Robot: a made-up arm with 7 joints. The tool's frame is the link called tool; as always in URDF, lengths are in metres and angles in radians. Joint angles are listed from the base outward. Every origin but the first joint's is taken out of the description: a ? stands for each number. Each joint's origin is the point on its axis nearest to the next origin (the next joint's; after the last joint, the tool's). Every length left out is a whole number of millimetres.
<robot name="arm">
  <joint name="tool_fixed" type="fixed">
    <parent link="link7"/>
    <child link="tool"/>
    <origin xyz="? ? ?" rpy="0 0 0"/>
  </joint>
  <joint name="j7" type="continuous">
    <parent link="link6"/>
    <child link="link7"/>
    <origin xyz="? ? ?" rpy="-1.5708 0 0"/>
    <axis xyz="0 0 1"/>
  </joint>
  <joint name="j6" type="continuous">
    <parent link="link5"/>
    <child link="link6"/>
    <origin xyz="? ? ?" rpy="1.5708 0 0"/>
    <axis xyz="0 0 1"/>
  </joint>
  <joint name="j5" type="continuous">
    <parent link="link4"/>
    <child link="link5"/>
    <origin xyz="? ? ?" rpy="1.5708 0 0"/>
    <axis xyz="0 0 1"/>
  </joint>
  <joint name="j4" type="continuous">
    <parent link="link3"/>
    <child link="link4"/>
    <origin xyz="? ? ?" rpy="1.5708 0 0"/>
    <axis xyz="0 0 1"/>
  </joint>
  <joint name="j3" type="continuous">
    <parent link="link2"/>
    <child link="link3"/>
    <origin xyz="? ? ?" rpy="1.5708 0 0"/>
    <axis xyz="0 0 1"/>
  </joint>
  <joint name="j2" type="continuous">
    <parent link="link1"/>
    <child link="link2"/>
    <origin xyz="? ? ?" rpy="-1.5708 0 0"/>
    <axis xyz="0 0 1"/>
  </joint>
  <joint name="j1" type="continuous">
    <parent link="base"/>
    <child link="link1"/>
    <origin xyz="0 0 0.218"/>
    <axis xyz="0 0 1"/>
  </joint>
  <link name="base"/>
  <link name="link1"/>
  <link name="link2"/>
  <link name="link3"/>
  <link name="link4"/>
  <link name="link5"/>
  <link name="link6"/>
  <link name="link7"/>
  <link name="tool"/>
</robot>
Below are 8 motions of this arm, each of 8 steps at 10 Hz.
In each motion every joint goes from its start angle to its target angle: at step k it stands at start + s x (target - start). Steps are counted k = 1, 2, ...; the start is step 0. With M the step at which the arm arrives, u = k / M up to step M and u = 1 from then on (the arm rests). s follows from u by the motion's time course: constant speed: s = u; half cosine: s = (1 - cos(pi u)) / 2; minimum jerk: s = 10 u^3 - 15 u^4 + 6 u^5.
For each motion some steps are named. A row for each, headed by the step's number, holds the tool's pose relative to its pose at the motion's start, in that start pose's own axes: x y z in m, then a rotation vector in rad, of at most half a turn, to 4 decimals.
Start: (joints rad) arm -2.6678 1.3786 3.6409 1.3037 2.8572 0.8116 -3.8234
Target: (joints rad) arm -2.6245 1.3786 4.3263 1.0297 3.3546 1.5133 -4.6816
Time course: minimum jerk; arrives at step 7
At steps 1, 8:
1: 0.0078 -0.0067 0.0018 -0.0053 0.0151 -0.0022
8: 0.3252 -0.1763 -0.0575 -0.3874 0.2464 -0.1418

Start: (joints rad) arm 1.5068 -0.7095 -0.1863 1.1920 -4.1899 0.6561 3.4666
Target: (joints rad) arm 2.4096 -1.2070 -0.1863 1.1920 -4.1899 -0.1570 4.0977
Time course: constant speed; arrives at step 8
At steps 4, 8:
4: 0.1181 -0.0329 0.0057 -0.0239 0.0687 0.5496
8: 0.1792 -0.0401 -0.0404 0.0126 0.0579 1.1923

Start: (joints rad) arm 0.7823 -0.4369 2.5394 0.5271 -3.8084 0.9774 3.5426
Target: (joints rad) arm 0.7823 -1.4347 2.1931 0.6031 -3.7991 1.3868 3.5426
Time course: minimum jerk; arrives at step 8
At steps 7, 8:
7: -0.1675 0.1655 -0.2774 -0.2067 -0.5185 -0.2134
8: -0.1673 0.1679 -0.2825 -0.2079 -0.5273 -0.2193

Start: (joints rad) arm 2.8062 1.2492 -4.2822 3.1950 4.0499 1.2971 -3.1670
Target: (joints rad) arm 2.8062 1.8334 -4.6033 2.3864 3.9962 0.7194 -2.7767
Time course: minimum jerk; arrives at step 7
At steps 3, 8:
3: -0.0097 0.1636 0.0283 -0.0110 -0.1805 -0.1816
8: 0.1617 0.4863 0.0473 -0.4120 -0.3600 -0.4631

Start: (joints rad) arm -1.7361 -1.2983 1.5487 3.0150 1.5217 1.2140 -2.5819
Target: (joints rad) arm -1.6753 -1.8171 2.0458 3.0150 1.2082 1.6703 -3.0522
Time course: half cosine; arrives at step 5
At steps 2, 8:
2: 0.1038 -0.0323 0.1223 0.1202 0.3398 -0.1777
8: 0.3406 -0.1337 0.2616 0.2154 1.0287 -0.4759

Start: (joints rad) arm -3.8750 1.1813 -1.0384 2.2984 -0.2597 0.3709 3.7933
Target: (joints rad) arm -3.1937 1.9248 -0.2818 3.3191 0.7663 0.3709 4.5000
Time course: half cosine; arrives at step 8
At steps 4, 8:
4: 0.0081 0.3580 -0.3713 -0.9544 0.2767 0.6107
8: 0.0969 0.3985 -0.6914 -1.4068 1.3385 1.0462

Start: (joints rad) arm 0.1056 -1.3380 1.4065 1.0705 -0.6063 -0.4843 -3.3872
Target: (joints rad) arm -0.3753 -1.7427 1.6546 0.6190 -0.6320 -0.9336 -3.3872
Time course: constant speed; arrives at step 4
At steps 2, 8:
2: 0.1114 0.2061 -0.0142 -0.3442 0.0893 -0.0893
8: 0.2258 0.3690 -0.1276 -0.7141 0.2072 -0.0899

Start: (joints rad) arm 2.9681 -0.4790 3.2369 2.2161 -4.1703 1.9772 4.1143
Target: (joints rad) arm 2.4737 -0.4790 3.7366 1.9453 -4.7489 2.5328 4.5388
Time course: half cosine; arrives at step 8
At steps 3, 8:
3: -0.0088 -0.0429 -0.0222 0.1391 -0.0021 0.2307
8: 0.0018 -0.1509 -0.0561 0.4901 0.0100 0.7831

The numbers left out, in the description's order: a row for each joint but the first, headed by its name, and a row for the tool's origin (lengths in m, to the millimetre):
tool: 0 0 0
j7: 0.117 0.149 0
j6: 0 0 0
j5: 0.086 -0.38 0
j4: 0.044 0 0
j3: 0 -0.18 0
j2: 0 0 0

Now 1 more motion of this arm.
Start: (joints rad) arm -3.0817 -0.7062 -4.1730 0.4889 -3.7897 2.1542 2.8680
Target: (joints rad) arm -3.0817 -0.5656 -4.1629 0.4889 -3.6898 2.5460 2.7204
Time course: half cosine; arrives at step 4
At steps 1, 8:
1: 0.0101 0.0066 0.0125 -0.0419 0.0665 -0.0285
8: 0.0794 0.0508 0.0647 -0.3089 0.4355 -0.2123

